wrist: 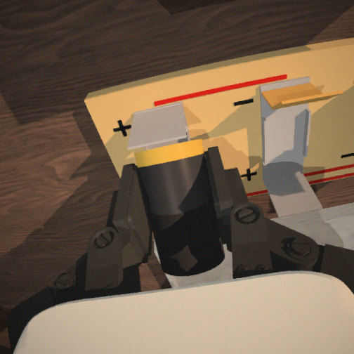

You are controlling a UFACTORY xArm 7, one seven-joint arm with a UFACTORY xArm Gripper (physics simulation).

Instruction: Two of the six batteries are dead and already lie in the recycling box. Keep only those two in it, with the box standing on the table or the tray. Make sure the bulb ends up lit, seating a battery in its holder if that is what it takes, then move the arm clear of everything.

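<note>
My gripper (176, 176) is shut on a black battery with a yellow band (182, 215). The yellow end points up the view, toward a grey metal contact plate (160, 126) beside a plus mark on the tan holder board (215, 112). The battery's yellow end overlaps the lower edge of that plate in the view; whether they touch I cannot tell. The battery hides much of the holder beneath it. A second holder (285, 135), with an orange flap on top, stands to the right and holds no battery. The recycling box and the bulb cannot be made out.
A red line (220, 90) runs along the board's upper part, and two red lines run along its lower right edge. A pale grey surface (330, 225) lies at the right, below the board. Dark wooden table (45, 165) shows at the left and above.
</note>
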